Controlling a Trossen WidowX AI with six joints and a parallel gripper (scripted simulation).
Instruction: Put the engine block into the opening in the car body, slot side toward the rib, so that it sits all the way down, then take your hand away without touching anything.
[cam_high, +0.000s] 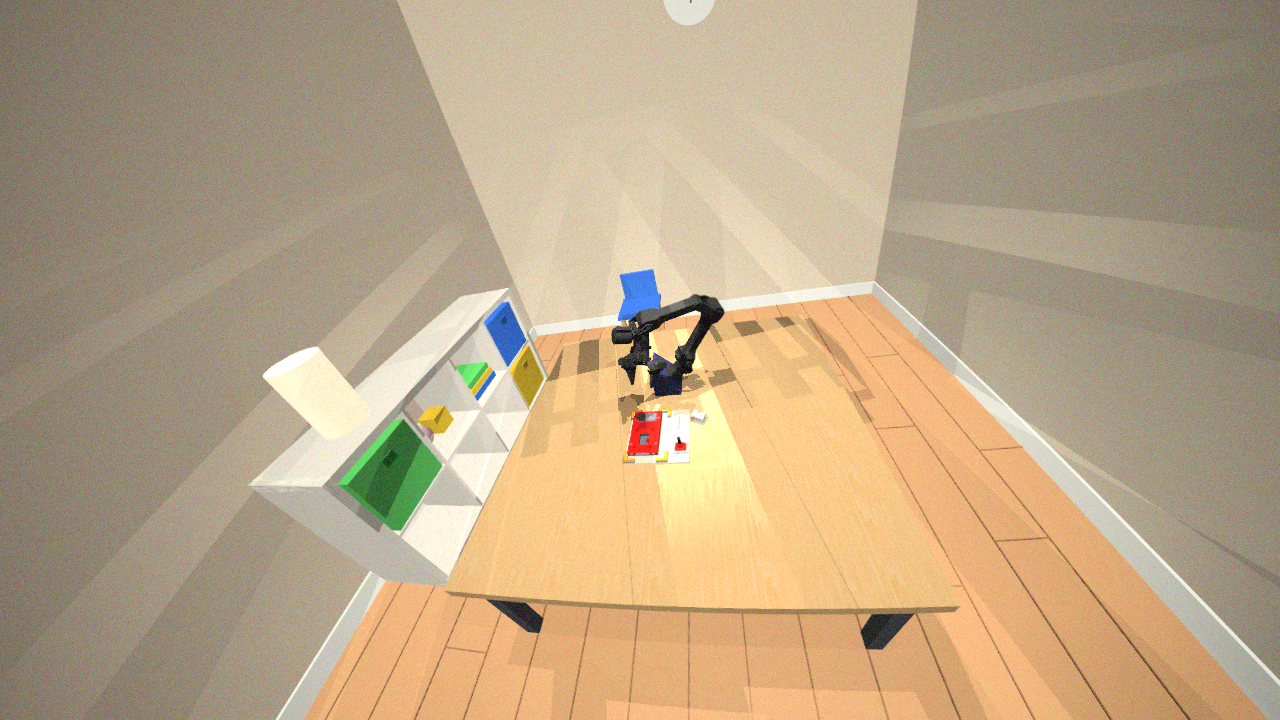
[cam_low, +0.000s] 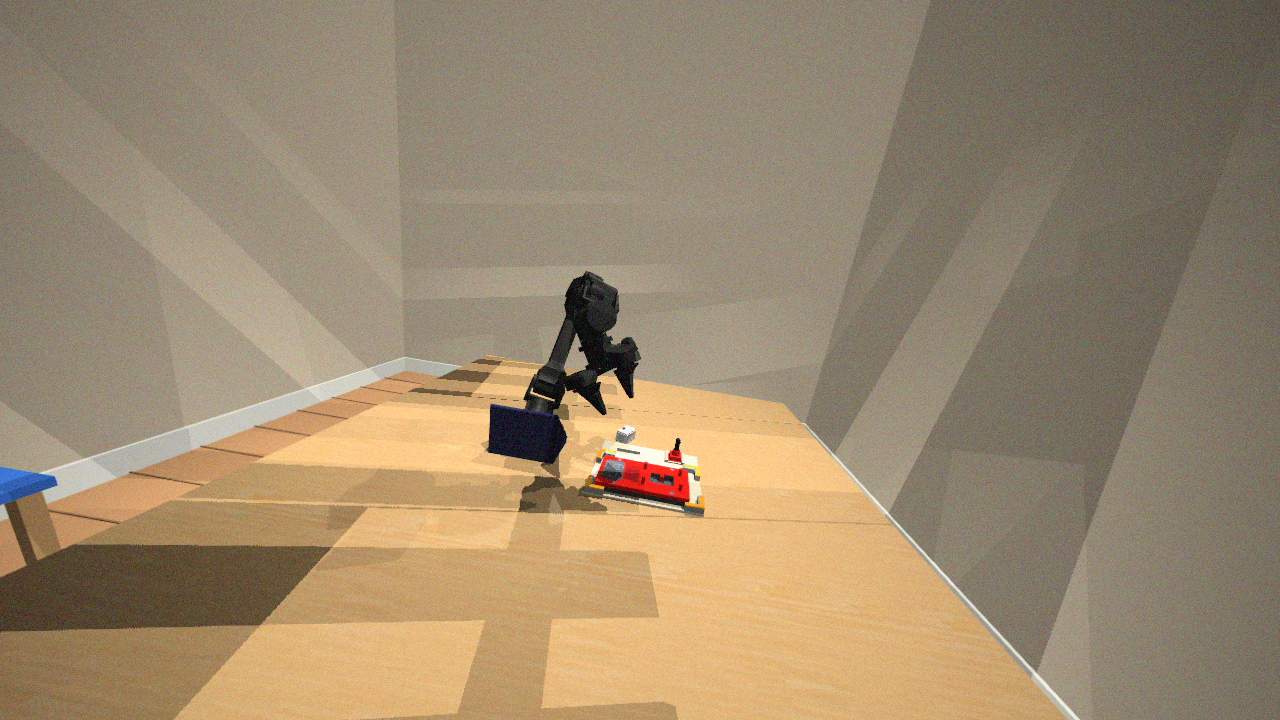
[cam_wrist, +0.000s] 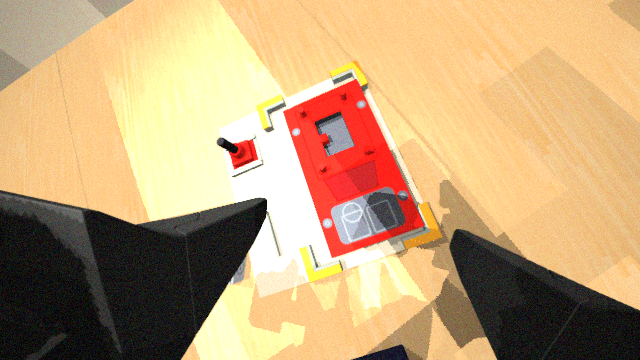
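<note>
Right now the grey engine block is 19 cm to the left of my gripper tip, 16 cm below it and 4 cm ahead of it.
</note>
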